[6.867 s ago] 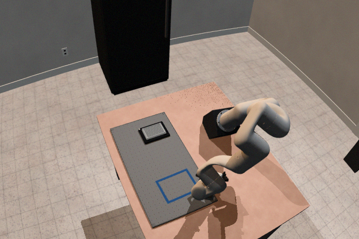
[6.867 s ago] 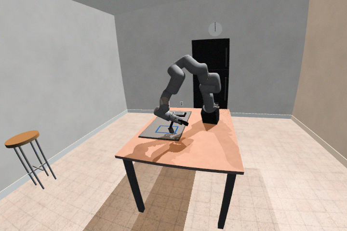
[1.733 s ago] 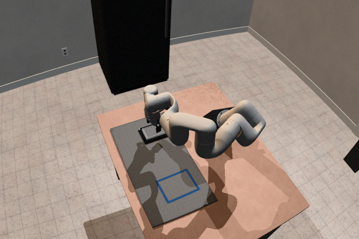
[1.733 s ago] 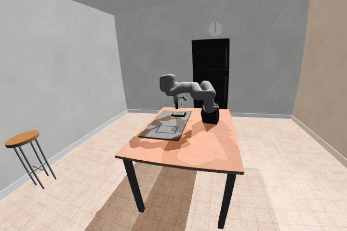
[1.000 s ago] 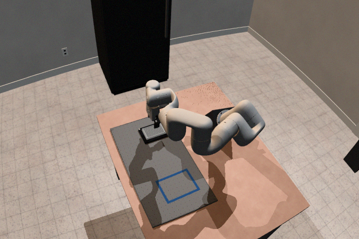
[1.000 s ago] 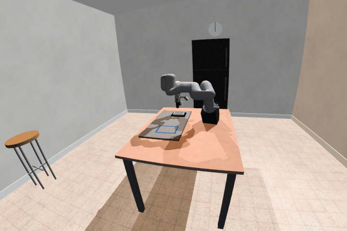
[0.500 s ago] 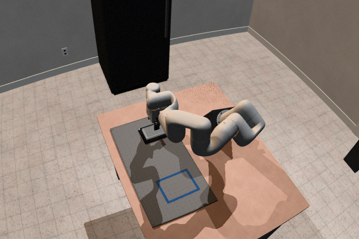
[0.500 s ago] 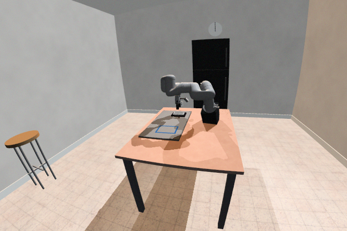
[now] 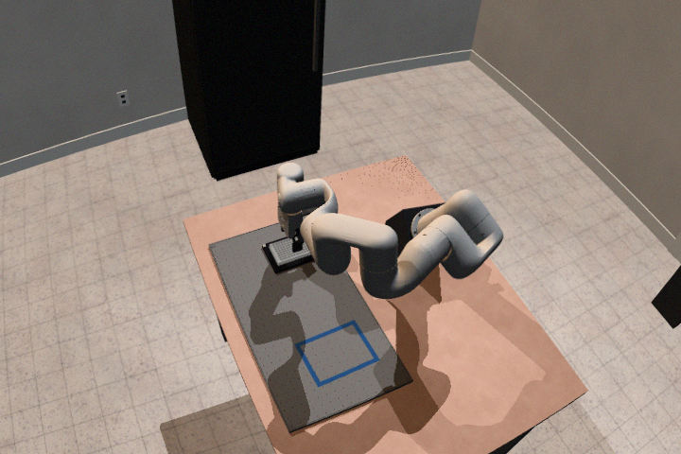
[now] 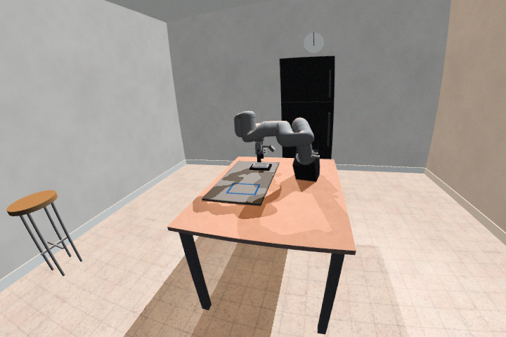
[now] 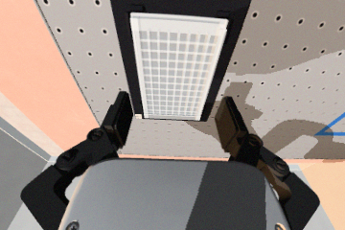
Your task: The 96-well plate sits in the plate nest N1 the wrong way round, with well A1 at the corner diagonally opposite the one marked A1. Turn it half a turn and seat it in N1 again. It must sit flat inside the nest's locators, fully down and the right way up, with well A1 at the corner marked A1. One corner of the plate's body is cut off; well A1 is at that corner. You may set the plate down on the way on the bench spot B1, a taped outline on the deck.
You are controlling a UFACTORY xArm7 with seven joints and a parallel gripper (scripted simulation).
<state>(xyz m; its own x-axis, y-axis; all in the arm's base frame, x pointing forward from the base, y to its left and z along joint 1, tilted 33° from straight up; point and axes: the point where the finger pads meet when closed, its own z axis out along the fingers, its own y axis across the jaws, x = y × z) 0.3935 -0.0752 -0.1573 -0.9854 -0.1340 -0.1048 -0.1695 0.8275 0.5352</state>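
The 96-well plate is 5 cm below my hand. Also, from my hand: pale A1 mark: 8 cm ahead, 4 cm to the right, 6 cm below; black plate nest N1: 7 cm below.
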